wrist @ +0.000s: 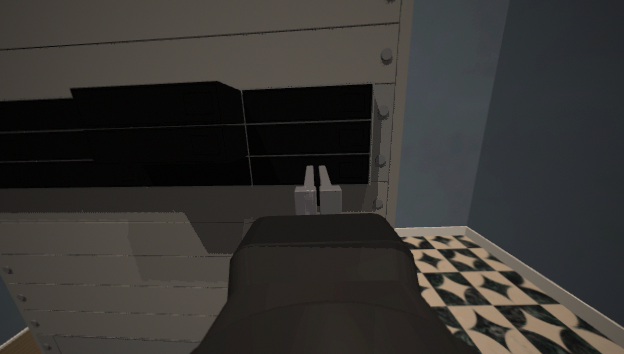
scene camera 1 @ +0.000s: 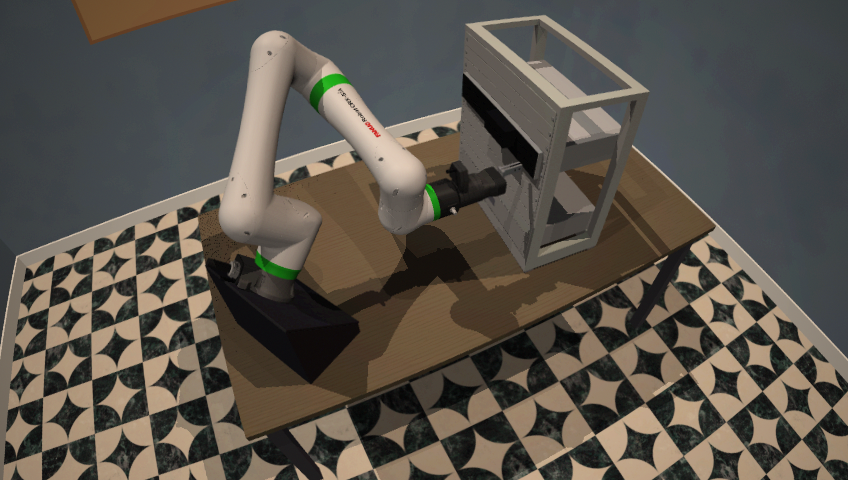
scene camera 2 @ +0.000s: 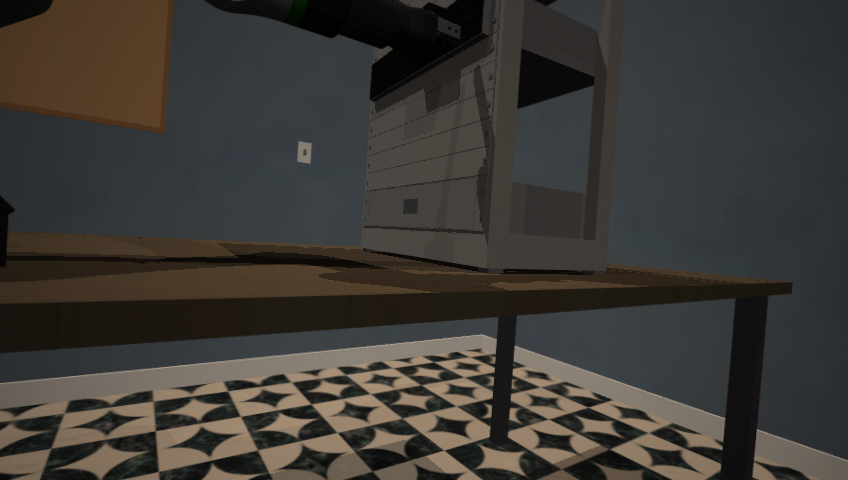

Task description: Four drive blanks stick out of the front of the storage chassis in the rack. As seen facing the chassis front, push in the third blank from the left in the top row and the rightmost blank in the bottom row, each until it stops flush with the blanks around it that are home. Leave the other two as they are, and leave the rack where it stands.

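Seen in the pictures: gripper, between the fingertips: point(wrist: 316, 178) point(scene camera 1: 520, 166) point(scene camera 2: 457, 34); arm's base, origin of its link: point(scene camera 1: 267, 288).
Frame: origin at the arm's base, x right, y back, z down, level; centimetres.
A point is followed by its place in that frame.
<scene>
The black storage chassis point(scene camera 1: 476, 95) @[x -36.6, y -69.5, z -24.0 cm] point(scene camera 2: 386, 80) @[x -37.2, y -69.5, z -20.1 cm] sits in the pale rack point(scene camera 1: 542, 208) @[x -0.1, y -76.7, z -9.1 cm] point(scene camera 2: 501, 208) @[x -0.2, y -77.7, z 9.4 cm]. In the wrist view, the top-row blank point(wrist: 150, 102) @[x -18.6, y -68.2, z -25.4 cm] left of the right column sticks out clearly, and the middle-row blank point(wrist: 165, 145) @[x -18.2, y -68.2, z -22.4 cm] below it also stands out. The rightmost bottom-row blank point(wrist: 275, 172) @[x -11.5, y -72.5, z -19.4 cm] looks level with the two above it. My gripper point(scene camera 1: 518, 167) @[x -7.5, y -71.7, z -19.1 cm] point(scene camera 2: 459, 30) @[x -7.5, y -71.7, z -19.1 cm] point(wrist: 316, 178) @[x -7.5, y -71.7, z -19.1 cm] is shut and empty, its tips in front of that bottom right blank; contact cannot be told. The chassis's left end is outside the wrist view.
Pale panels point(wrist: 300, 55) @[x -9.0, y -74.3, z -29.3 cm] with screw heads cover the rack front above and below the chassis. The rack stands on a wooden table point(scene camera 1: 672, 208) @[x -11.8, y -146.7, z 19.6 cm] point(scene camera 2: 416, 300) @[x 20.2, y -55.4, z 20.3 cm]. The black robot base point(scene camera 1: 285, 333) @[x 20.0, y -5.0, z -7.8 cm] is at the table's other end. A wall is behind the rack.
</scene>
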